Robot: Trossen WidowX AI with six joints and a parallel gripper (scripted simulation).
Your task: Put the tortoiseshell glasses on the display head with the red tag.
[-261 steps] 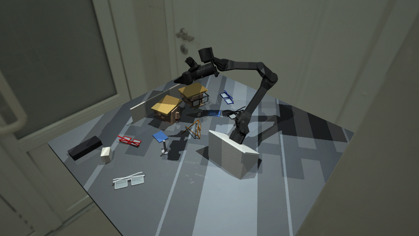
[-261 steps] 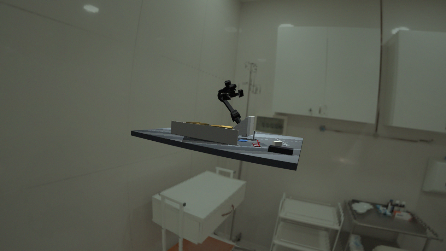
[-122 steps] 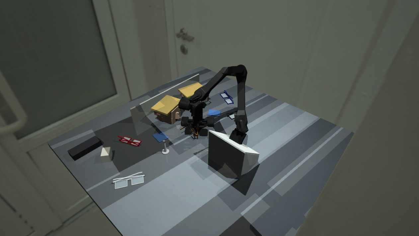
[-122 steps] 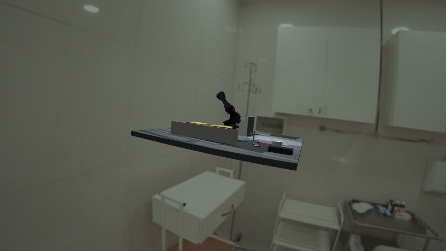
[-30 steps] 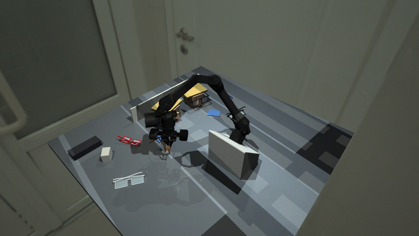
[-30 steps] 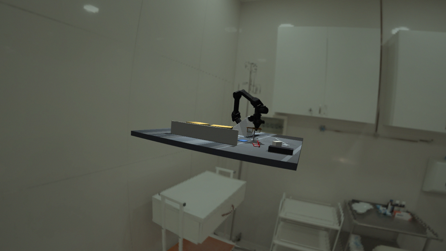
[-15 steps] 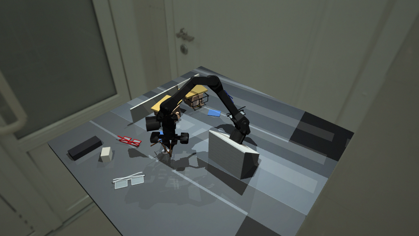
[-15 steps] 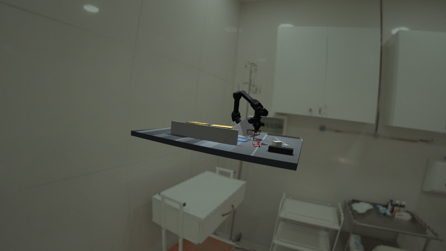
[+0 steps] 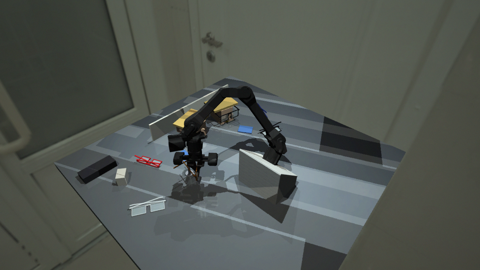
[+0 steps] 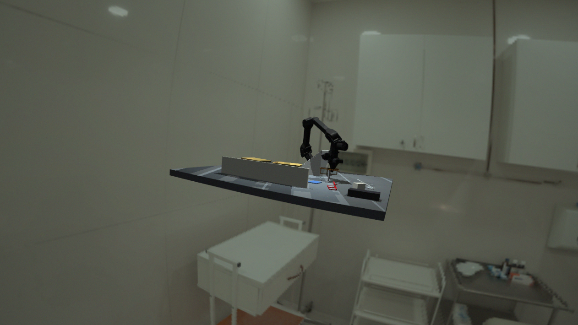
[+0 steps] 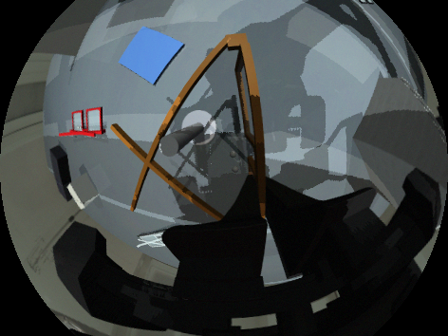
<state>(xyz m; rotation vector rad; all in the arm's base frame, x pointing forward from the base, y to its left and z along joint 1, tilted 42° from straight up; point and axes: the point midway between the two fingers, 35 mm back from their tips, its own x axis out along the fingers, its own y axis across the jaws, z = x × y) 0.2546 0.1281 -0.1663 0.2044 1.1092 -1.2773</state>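
The round-based stand is 6 cm ahead of my gripper tip, 1 cm to the right of it and 4 cm below it. Round my gripper tip: black box (43 cm ahead, 23 cm to the left, 4 cm below); then beige block (29 cm ahead, 20 cm to the left, 4 cm below).
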